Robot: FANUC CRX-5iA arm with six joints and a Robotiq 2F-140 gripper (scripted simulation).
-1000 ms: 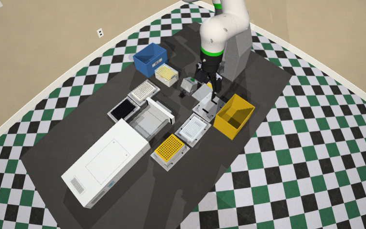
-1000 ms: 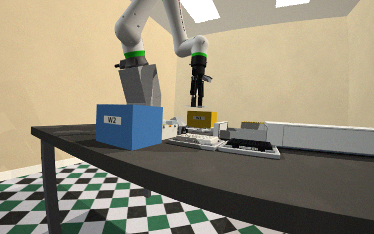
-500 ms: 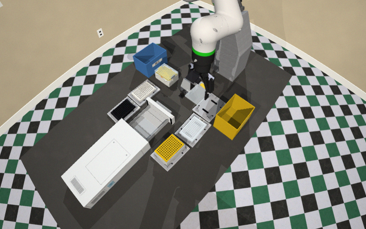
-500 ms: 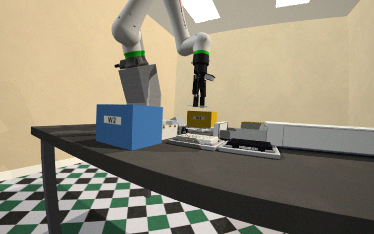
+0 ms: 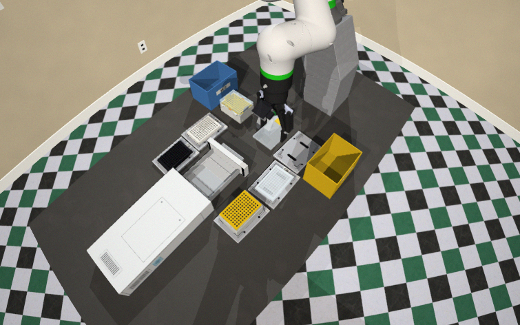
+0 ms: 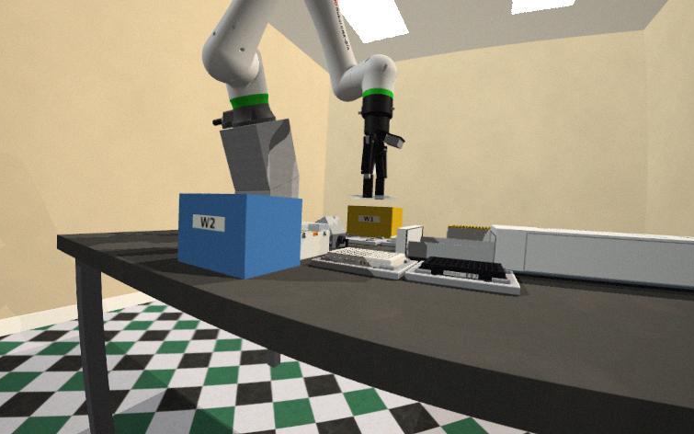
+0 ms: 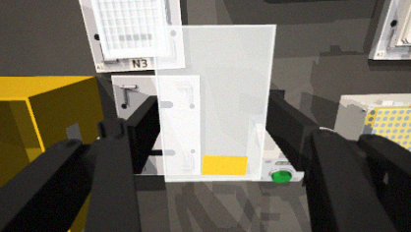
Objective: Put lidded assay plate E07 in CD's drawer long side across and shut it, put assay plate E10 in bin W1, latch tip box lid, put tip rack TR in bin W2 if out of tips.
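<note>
My gripper is now 28 cm to the left of the black assay plate, 27 cm short of it and 15 cm above it. Round my hand: lid: 2 cm below; then DONE key box: 11 cm below, 10 cm to the right, 10 cm behind; then nest N3: 16 cm below, 10 cm ahead, 9 cm to the left.
</note>
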